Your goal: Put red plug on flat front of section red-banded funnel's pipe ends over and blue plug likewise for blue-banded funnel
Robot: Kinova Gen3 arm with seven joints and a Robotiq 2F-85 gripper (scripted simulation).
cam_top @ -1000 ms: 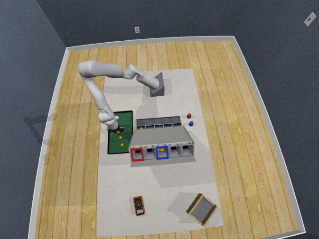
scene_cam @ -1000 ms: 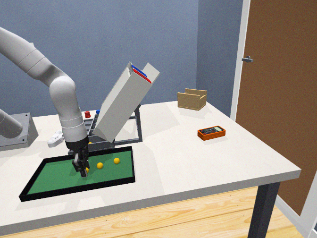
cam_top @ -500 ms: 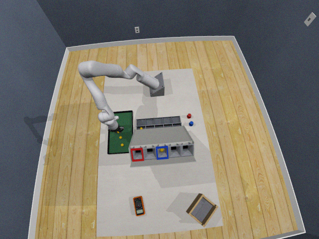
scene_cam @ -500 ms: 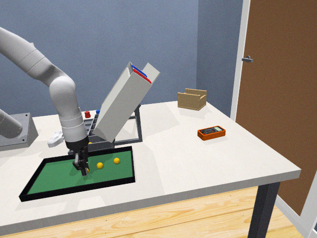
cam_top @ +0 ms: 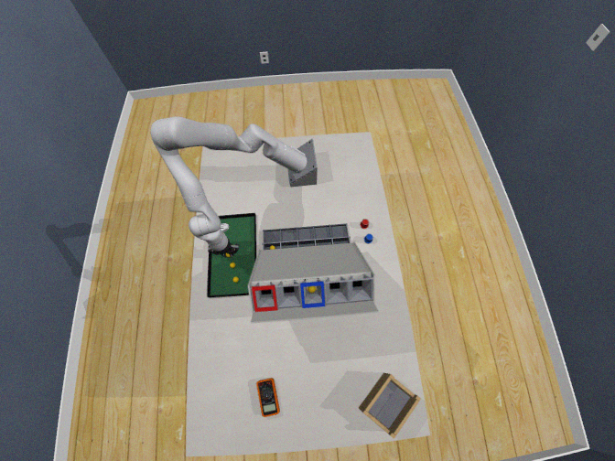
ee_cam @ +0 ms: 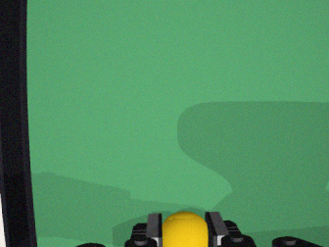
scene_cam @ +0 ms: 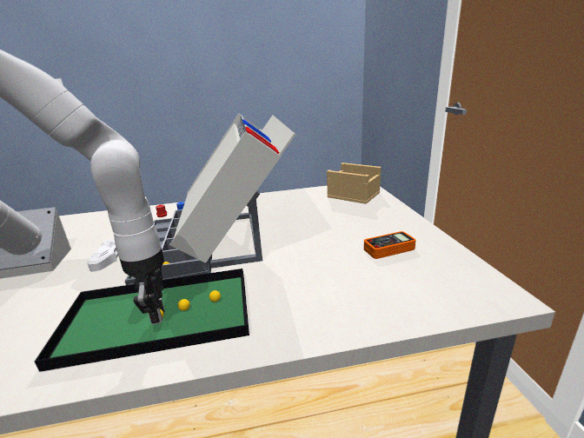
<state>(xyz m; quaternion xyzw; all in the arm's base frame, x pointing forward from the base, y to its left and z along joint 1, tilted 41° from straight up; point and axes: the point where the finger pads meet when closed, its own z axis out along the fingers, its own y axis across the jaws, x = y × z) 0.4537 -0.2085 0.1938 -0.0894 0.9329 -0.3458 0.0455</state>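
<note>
Now: hand 1 cm past the green tray, 2 cm to the right of it and 2 cm above it. The rest, counted from my hand: orange multimeter: 56 cm ahead, 24 cm to the left, 1 cm below; then grey cover: 6 cm ahead, 36 cm to the left, 18 cm above; then wooden box: 55 cm ahead, 68 cm to the left, 2 cm above.
</note>
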